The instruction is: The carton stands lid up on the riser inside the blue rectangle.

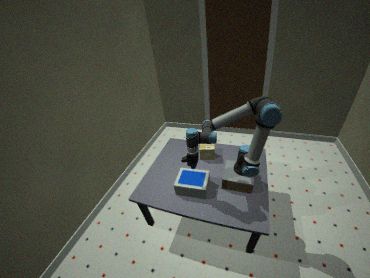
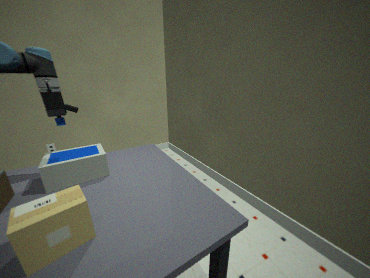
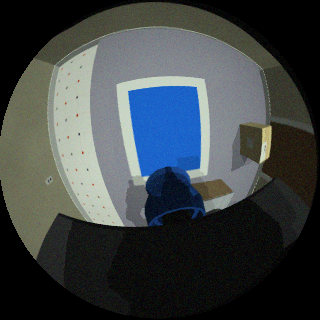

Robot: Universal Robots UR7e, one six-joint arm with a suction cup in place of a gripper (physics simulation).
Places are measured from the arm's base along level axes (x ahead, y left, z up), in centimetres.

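Where they show: hand, its tool point: [image 1: 193,167] [image 2: 61,124] [image 3: 168,186].
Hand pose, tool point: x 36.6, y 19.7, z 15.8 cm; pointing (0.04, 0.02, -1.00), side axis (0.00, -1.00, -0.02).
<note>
Each offset is from my tool point to the top centre of the thing. Level surfaces: height alone.
The carton @(dx -2.3, dy -44.0, dz -13.6 cm) [image 1: 207,152] [image 2: 52,225] [image 3: 255,142] is a tan box standing on the table, with its taped, labelled lid facing up. The riser @(dx +2.6, dy -2.4, dz -14.6 cm) [image 1: 190,191] [image 2: 80,172] [image 3: 124,110] is a whitish block on the table, apart from the carton. The blue rectangle @(dx +2.6, dy -2.4, dz -14.6 cm) [image 1: 193,178] [image 2: 75,154] [image 3: 165,125] covers most of its top, and no carton stands there. My gripper [image 1: 194,165] [image 2: 60,121] [image 3: 168,182], a blue suction cup, points down, open and holding nothing. It hangs in the air above the riser's level, apart from the carton.
The arm's base stands on a brown and white block [image 1: 237,185] [image 2: 4,192] [image 3: 215,189] on the table, beside the riser. The grey-purple table @(dz -26.6 cm) [image 1: 155,185] [image 2: 150,215] [image 3: 225,70] has open edges above the speckled floor. Walls surround the area.
</note>
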